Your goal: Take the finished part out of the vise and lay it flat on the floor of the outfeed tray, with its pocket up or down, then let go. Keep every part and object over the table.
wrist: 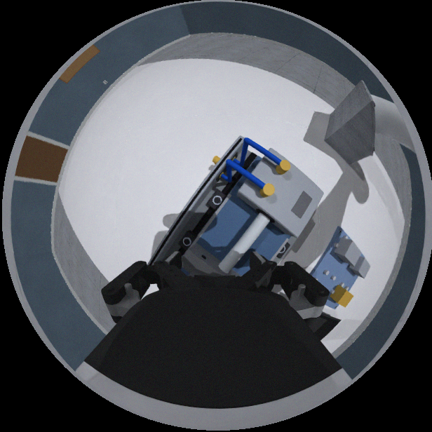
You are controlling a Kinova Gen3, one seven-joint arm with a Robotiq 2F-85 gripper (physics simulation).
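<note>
The vise (280, 202) stands near the middle of the wrist view, with a grey block, a blue bed, a pale round rod and two blue pipes with yellow ends. My gripper (215, 259) is open, its fingertips spread over the near end of the vise, with nothing between them. A grey surface with a small dark hole (199, 256) shows just beyond the fingertips; whether it is the finished part or a vise jaw I cannot tell. The gripper body hides the nearest end of the vise. The outfeed tray cannot be made out.
A long thin grey panel (196, 199) with a dark edge runs along the vise's left side. A blue plate (324, 261) with pins, grey blocks and a yellow block (342, 296) lies at the right. A grey angular box (352, 122) stands at the upper right. A dark edge (325, 326) shows at the lower right.
</note>
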